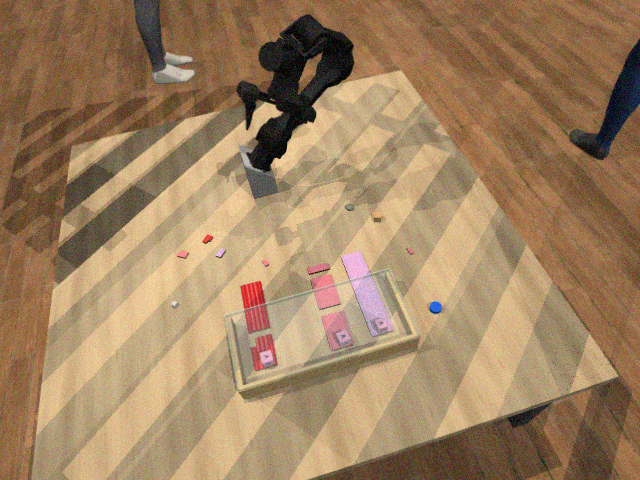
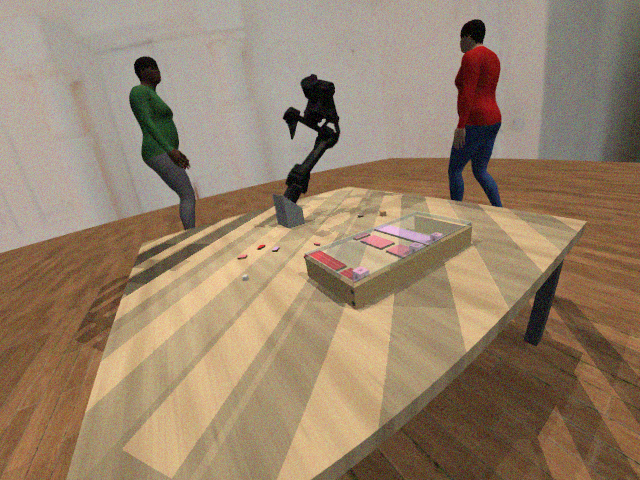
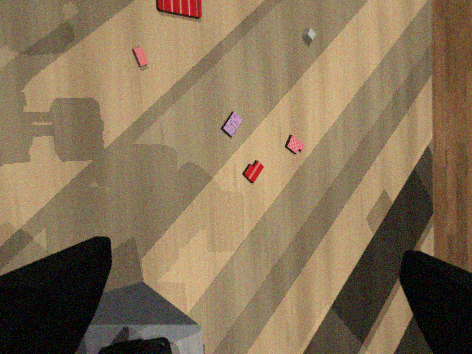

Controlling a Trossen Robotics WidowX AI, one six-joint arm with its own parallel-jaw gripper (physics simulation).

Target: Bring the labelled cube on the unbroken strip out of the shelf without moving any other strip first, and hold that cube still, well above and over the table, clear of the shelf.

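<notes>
The lilac strip (image 1: 363, 284) (image 2: 400, 233) runs unbroken from outside the shelf's arm-side opening to under its clear top. A labelled pink cube (image 1: 381, 323) (image 2: 436, 236) sits on its inner end. The low shelf (image 1: 330, 365) (image 2: 413, 279) also holds a red striped strip (image 1: 254, 305) (image 2: 326, 259) (image 3: 179, 7), split by a gap, and a pink strip (image 1: 325, 290) (image 2: 377, 241) in separate pieces; each has a cube (image 1: 266, 357) (image 1: 342, 337) on its inner piece. My gripper (image 1: 272, 129) (image 2: 310, 145) (image 3: 257, 257) is open and empty, high above the table near the arm's base, away from the shelf.
Small loose red, lilac and pink bits (image 1: 207, 238) (image 1: 220, 253) (image 1: 182, 254) and a whitish cube (image 1: 174, 304) (image 3: 309, 35) lie left. An orange block (image 1: 377, 217), grey disc (image 1: 349, 207) and blue disc (image 1: 435, 307) lie right. Two people stand beyond the table.
</notes>
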